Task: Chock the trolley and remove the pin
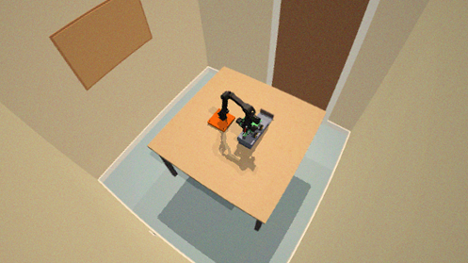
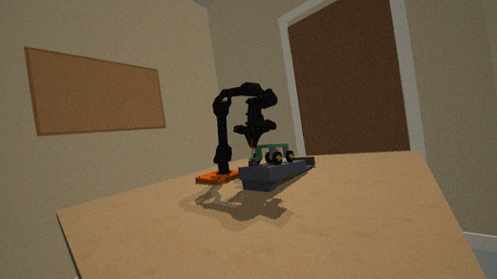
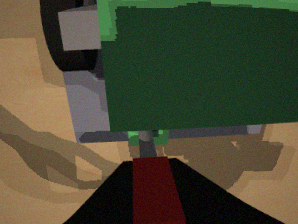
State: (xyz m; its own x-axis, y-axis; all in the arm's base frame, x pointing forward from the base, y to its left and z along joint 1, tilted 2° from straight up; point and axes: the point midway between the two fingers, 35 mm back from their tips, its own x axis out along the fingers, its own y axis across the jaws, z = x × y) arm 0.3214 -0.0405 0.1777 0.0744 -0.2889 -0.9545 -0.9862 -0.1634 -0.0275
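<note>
My gripper tip is now 19 cm to the right of the yellow chock, 8 cm above it and 6 cm past it. Also, from my gripper tip: red-headed stop pin: right at my gripper tip; trolley: 10 cm to the left, 5 cm below, 1 cm ahead; grey ramp: 11 cm to the left, 11 cm below.
</note>
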